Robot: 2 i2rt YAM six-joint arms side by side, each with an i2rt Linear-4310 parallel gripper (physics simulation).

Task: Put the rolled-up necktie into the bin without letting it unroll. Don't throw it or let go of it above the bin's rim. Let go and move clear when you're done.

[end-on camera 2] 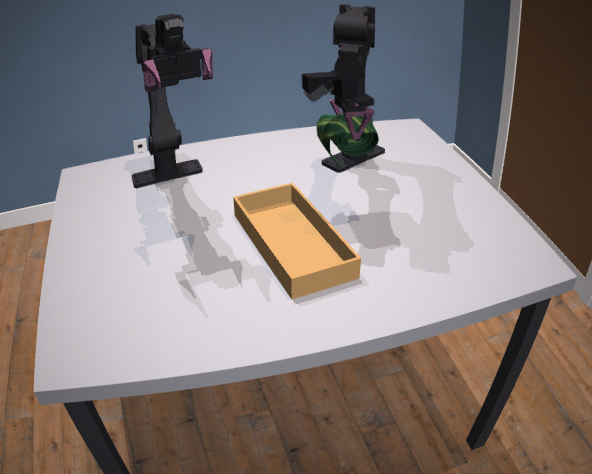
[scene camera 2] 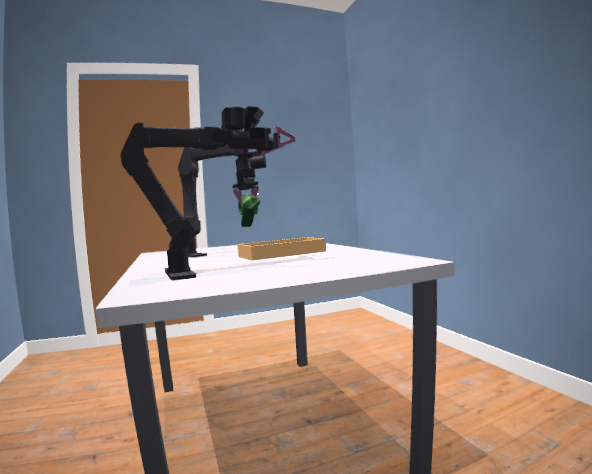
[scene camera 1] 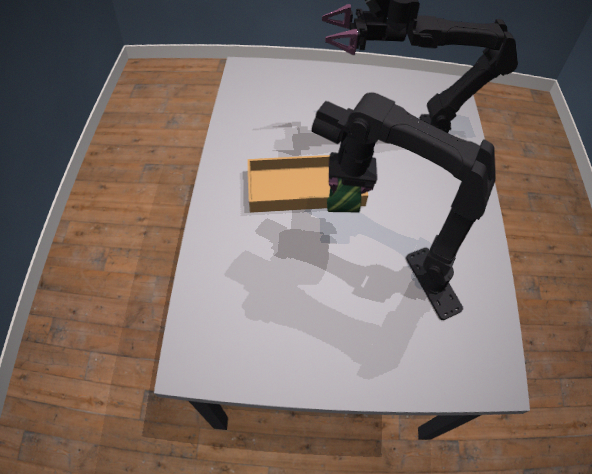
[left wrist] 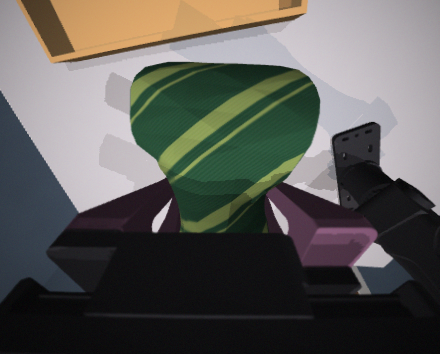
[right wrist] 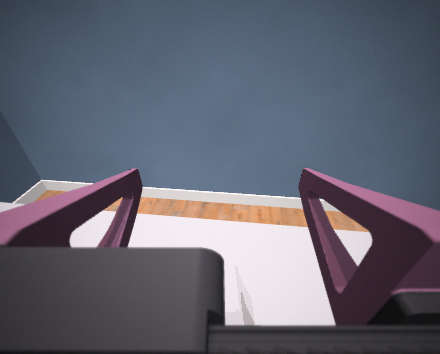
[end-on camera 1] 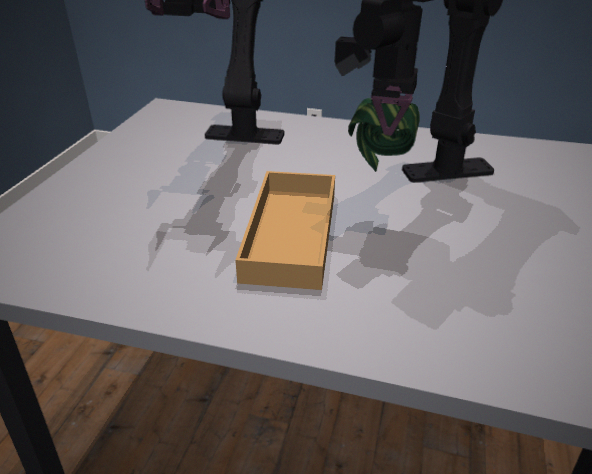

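Note:
The rolled green striped necktie (scene camera 1: 344, 199) (scene camera 2: 247, 216) (end-on camera 1: 402, 144) (end-on camera 2: 331, 127) (left wrist: 225, 120) hangs in the air, well above the table. A loose end droops from the roll in both end-on views. My left gripper (scene camera 1: 348, 188) (end-on camera 1: 389, 132) (end-on camera 2: 356, 136) points down and is shut on the necktie, with a finger on each side. The orange bin (scene camera 1: 287, 205) (scene camera 2: 290, 249) (end-on camera 1: 280, 274) (end-on camera 2: 325, 281) (left wrist: 47, 30) stands on the table; the necktie is higher than its rim, near its arm-side end. My right gripper (scene camera 1: 324, 29) (end-on camera 2: 180, 70) (right wrist: 220, 177) is open and empty, raised high.
The white table (scene camera 1: 300, 360) (scene camera 2: 350, 270) (end-on camera 1: 150, 310) (end-on camera 2: 150, 345) carries both arm bases. The left arm's base plate (scene camera 1: 447, 302) (end-on camera 1: 412, 172) (left wrist: 350, 142) is bolted near the table's edge. The right arm's base plate (end-on camera 1: 220, 134) (end-on camera 2: 145, 179) stands apart from it. Arm shadows fall around the bin.

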